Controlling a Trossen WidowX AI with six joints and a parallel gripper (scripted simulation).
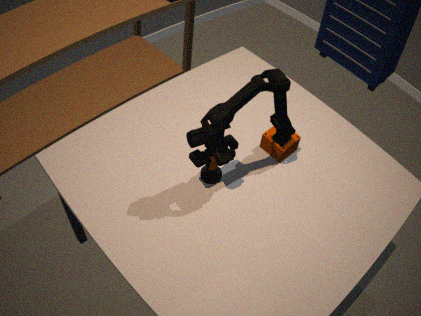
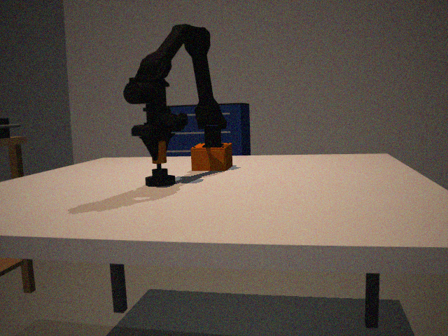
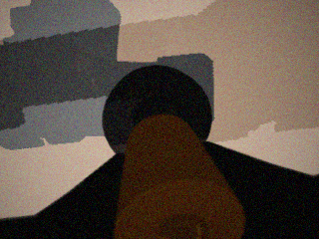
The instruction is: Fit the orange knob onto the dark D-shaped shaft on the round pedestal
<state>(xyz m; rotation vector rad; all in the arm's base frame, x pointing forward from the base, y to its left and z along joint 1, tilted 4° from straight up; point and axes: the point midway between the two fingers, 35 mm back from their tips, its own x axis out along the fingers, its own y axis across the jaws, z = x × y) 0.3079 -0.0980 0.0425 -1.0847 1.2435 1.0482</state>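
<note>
Right now the orange knob is 2 cm above my gripper tip. Round my gripper tip: dark round pedestal: 4 cm below.
</note>
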